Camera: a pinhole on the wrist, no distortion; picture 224 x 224 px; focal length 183.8 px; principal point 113.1 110.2 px. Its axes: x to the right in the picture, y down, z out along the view. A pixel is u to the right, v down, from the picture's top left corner.
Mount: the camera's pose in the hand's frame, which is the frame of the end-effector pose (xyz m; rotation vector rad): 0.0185 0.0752 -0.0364 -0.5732 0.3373 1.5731
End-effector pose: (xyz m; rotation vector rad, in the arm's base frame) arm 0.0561 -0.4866 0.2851 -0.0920 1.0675 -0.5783
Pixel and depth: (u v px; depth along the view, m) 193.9 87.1 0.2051
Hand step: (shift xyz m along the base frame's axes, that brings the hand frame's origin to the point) 0.1838 0.2007 -0.0564
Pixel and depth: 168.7 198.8 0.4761
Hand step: 0.2859 0.4543 0.2020
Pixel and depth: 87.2 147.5 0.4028
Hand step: 0.3208 0.1983 0.1748
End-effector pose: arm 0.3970 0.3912 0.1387 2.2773 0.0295 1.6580
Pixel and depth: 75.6 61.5 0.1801
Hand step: 0.1164 -0.1647 0.0365
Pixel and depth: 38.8 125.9 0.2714
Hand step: 0.1915 -0.1905 -0.0748
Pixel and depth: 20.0 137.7 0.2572
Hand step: 0.1896 -0.1676 -0.0930
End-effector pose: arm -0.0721 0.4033 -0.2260 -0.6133 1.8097 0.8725
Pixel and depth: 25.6 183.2 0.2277
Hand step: 0.0790 0.2208 0.0768
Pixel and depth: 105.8 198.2 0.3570
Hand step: 0.0383 0.3450 0.1991
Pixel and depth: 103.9 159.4 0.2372
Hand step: -0.0186 0.2415 0.0898
